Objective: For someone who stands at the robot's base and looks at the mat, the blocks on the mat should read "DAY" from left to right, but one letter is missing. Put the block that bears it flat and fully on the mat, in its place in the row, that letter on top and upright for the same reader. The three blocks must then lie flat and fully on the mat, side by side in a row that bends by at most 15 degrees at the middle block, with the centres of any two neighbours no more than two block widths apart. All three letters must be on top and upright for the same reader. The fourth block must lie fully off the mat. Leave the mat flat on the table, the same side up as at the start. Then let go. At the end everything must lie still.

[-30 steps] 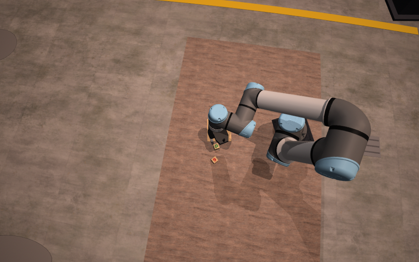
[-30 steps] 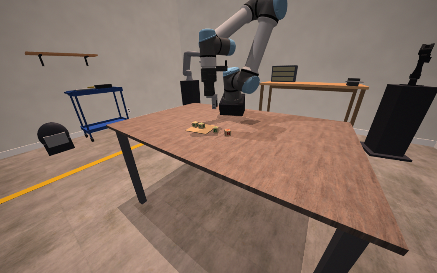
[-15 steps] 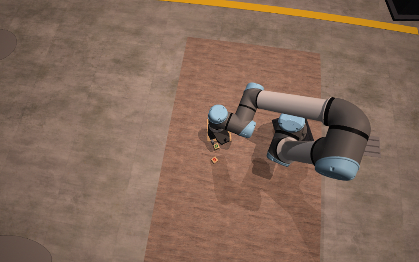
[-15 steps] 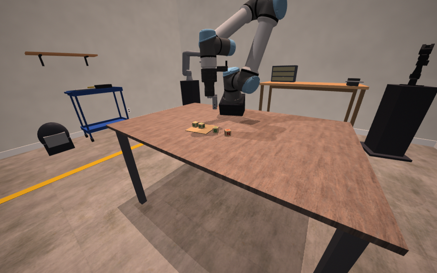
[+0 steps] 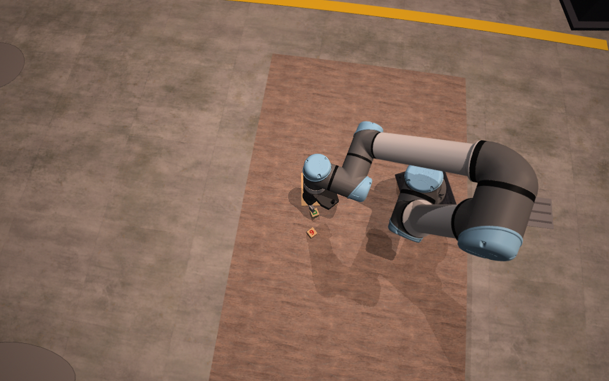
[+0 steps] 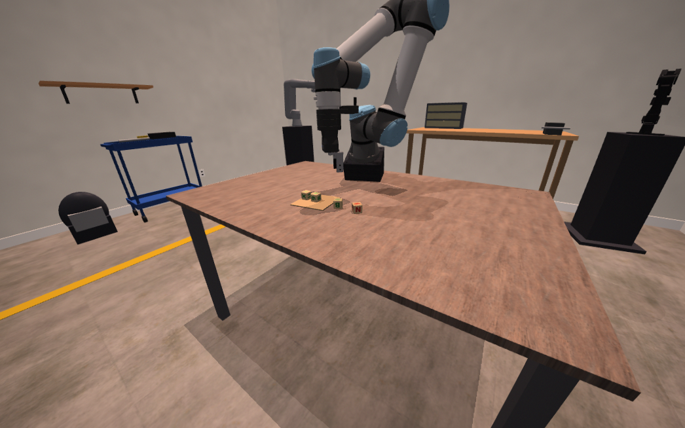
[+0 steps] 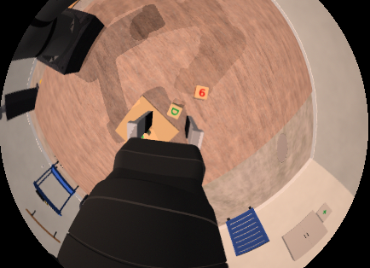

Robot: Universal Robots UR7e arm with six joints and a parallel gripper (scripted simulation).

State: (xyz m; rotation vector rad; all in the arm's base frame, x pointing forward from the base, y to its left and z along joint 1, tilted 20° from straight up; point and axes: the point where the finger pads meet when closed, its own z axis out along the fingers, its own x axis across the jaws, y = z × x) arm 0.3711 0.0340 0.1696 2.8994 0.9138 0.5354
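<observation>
Now: hand 1 cm short of the D block and 14 cm above it. From my hand the other things lie so: mat 2 cm behind, 10 cm to the right, 15 cm below.
</observation>
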